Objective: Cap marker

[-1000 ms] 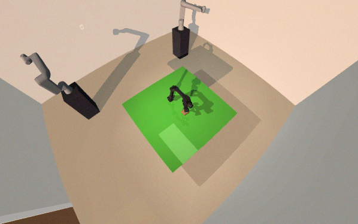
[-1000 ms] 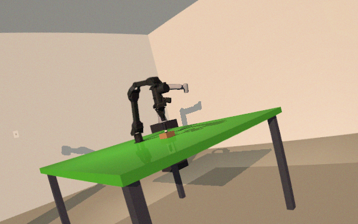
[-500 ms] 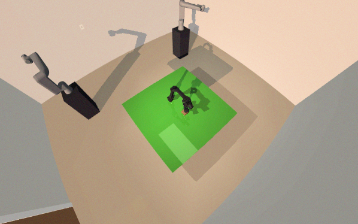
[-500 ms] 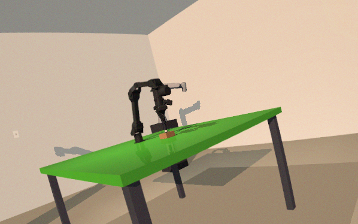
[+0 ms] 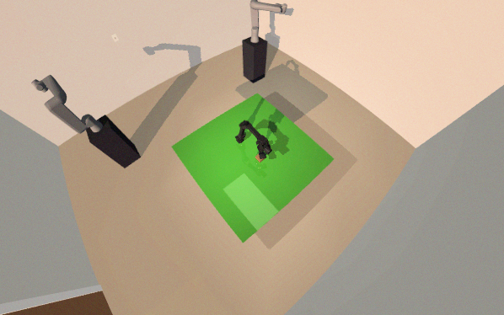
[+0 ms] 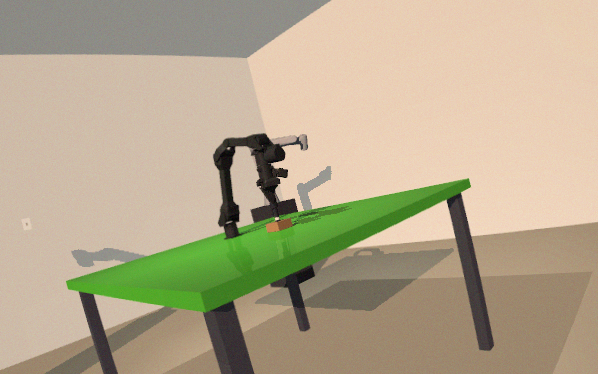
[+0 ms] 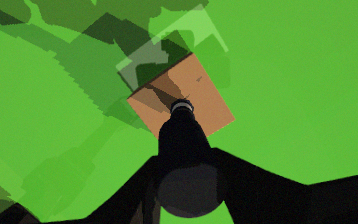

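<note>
Now: gripper tip 90 mm above the brown holder block. Also, from my gripper tip: black cap: 10 mm above.
</note>
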